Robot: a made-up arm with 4 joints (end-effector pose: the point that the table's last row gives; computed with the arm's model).
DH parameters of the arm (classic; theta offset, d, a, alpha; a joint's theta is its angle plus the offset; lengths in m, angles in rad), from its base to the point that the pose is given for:
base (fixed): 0 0.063 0 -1.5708
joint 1: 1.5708 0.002 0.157 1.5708
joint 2: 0 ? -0.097 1.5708
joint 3: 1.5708 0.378 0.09 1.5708
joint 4: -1.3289 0 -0.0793 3.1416
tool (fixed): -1.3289 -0.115 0 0
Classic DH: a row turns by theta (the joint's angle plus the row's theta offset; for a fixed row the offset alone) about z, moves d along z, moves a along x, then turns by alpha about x.
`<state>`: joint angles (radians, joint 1 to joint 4).
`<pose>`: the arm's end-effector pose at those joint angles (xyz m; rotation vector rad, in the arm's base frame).
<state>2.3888 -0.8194 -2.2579 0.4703</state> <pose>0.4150 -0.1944 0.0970 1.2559 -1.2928 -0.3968</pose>
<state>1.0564 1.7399 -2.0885 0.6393</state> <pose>-0.6842 -0.0529 0.0521 1.2538 2.4028 1.0487</pose>
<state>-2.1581 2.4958 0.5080 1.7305</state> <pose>0.3865 0.2762 0.1495 1.5248 0.6779 0.9234</pose>
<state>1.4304 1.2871 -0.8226 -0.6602</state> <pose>-0.6332 -0.0561 0.1898 1.9777 1.2689 -0.1489</pose>
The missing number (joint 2, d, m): -0.213
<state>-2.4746 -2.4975 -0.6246 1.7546</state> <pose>0.1744 0.2741 -0.1452 -0.4195 0.4092 1.7396</pose>
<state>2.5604 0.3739 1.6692 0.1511</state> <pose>-0.0037 -0.4793 0.2589 -0.2673 0.8674 -0.4713</pose>
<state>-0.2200 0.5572 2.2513 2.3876</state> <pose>-0.1209 -0.3707 -0.1104 -2.6519 0.5894 1.1229</pose>
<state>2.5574 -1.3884 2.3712 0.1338</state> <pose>0.3280 0.1383 -0.1128 1.0605 0.2252 0.7510</pose>
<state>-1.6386 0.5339 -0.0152 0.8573</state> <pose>0.3958 -0.3451 -0.1060 1.0159 -1.2599 -0.2227</pose>
